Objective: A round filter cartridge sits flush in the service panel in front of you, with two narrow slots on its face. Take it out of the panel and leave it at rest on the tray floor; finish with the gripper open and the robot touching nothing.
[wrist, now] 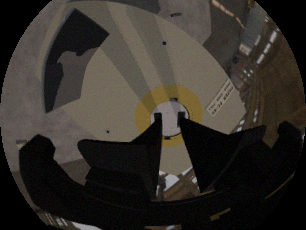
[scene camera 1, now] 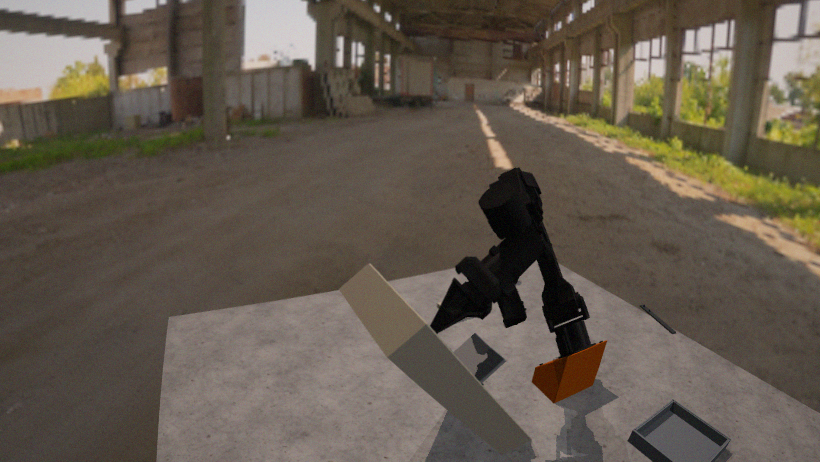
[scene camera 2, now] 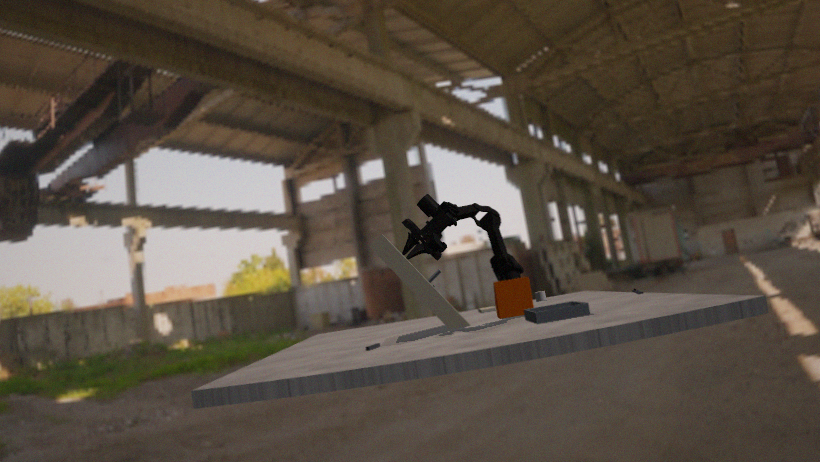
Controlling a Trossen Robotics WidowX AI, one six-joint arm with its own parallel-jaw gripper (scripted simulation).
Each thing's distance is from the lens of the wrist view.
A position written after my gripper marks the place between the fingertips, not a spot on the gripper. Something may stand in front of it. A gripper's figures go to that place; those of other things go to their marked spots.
my gripper (wrist: 170, 121): 0.10 m
round pale cartridge (wrist: 170, 112): 0.10 m
beige service panel (wrist: 146, 59): 0.09 m
